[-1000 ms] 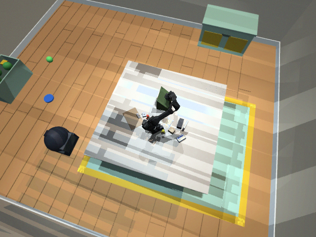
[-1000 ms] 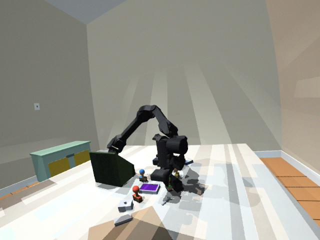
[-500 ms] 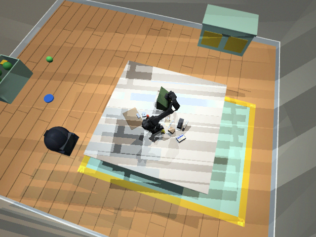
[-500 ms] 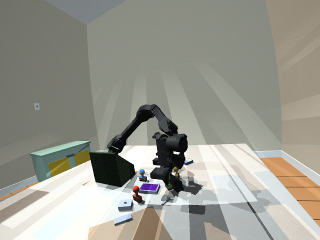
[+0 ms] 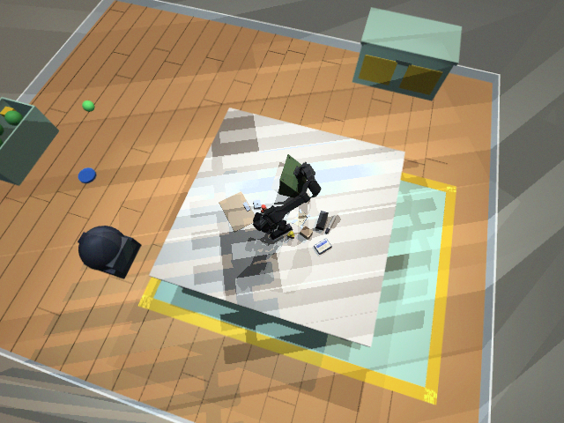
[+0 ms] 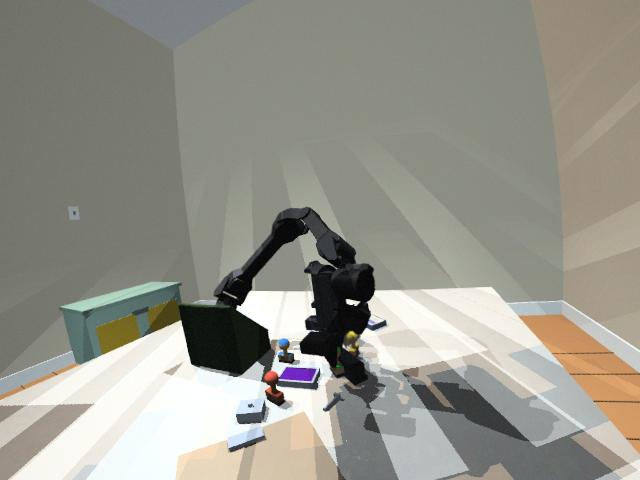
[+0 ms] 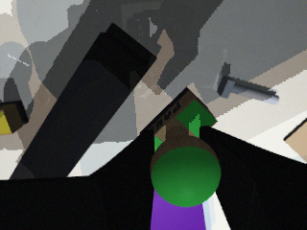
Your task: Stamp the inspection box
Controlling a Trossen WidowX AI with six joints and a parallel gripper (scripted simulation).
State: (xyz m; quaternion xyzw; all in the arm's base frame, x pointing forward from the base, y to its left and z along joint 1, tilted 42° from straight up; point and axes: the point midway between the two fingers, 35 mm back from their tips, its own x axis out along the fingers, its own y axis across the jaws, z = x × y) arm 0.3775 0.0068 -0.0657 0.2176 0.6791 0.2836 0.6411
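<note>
Now: the purple ink pad 100 mm behind my gripper tip, 50 mm below it and 10 mm to the right of it. From my gripper tip the other things lie so: bolt 50 mm to the right, 50 mm below, 10 mm ahead; green stamp right at my gripper tip; black block 70 mm to the left, 40 mm below, 10 mm behind.
</note>
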